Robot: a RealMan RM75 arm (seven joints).
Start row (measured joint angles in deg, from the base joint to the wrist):
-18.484 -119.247 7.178 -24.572 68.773 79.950 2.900
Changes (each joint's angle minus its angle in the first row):
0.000 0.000 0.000 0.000 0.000 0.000 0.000
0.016 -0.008 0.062 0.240 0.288 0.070 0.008
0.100 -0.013 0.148 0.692 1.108 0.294 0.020
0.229 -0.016 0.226 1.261 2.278 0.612 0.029
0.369 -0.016 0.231 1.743 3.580 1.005 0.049
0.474 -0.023 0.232 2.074 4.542 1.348 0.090
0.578 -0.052 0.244 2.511 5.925 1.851 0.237
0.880 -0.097 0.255 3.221 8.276 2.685 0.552
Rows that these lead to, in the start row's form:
-18.484 -119.247 7.178 -24.572 68.773 79.950 2.900
-18.468 -119.255 7.240 -24.332 69.061 80.020 2.908
-18.384 -119.260 7.326 -23.880 69.881 80.244 2.920
-18.255 -119.263 7.404 -23.311 71.051 80.562 2.929
-18.115 -119.263 7.409 -22.829 72.353 80.955 2.949
-18.010 -119.270 7.410 -22.498 73.315 81.298 2.990
-17.906 -119.299 7.422 -22.061 74.698 81.801 3.137
-17.604 -119.344 7.433 -21.351 77.049 82.635 3.452

